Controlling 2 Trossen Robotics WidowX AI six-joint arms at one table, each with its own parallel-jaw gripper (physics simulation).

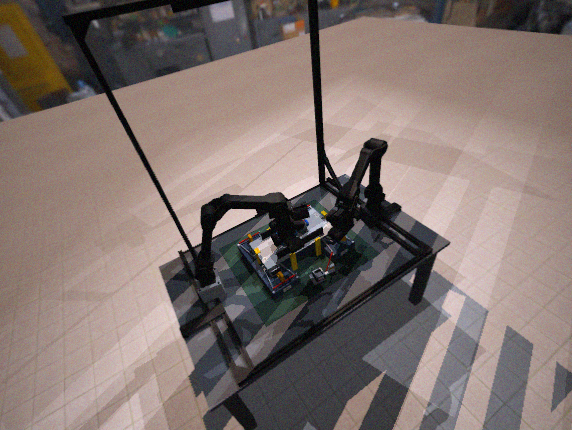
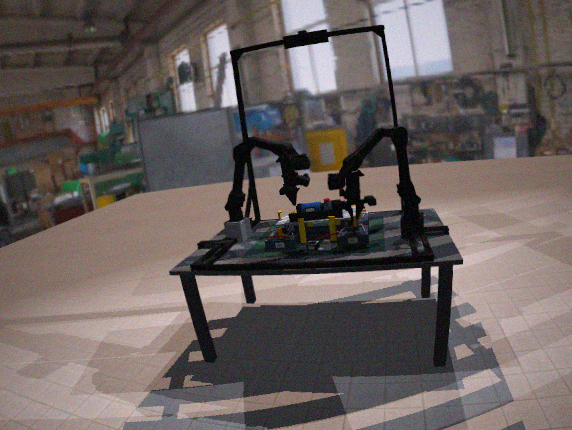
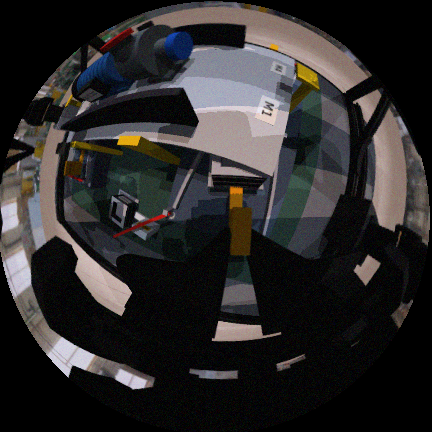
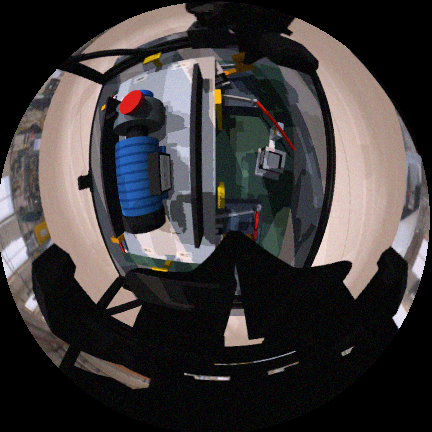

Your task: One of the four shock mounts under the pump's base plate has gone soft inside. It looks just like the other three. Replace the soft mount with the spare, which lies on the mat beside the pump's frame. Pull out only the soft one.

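Note:
The pump (image 1: 306, 222) (image 2: 310, 206) (image 3: 100, 74) (image 4: 135, 177), with a blue ribbed motor, sits on a pale grey base plate (image 3: 225, 80) (image 4: 177, 92) in a frame on the green mat (image 1: 276, 307) (image 3: 294, 201). My left gripper (image 3: 236, 232) (image 1: 337, 232) (image 2: 356, 213) is low at the plate corner labelled M1 (image 3: 268, 109). It is shut on the orange tab (image 3: 240, 225) that sticks out from the mount under that corner. My right gripper (image 4: 233, 235) (image 2: 293, 198) is shut and empty, hovering above the pump. The spare mount (image 3: 122, 209) (image 4: 273, 160) (image 1: 318, 275), a grey square block, lies on the mat beside the frame.
Yellow posts (image 1: 293, 261) (image 1: 317, 246) stand along the frame's near side. Thin red rods (image 3: 139, 224) (image 4: 278, 127) lie near the spare. A tall black gantry (image 1: 316, 107) rises behind the table, and black rails run along the table's edges.

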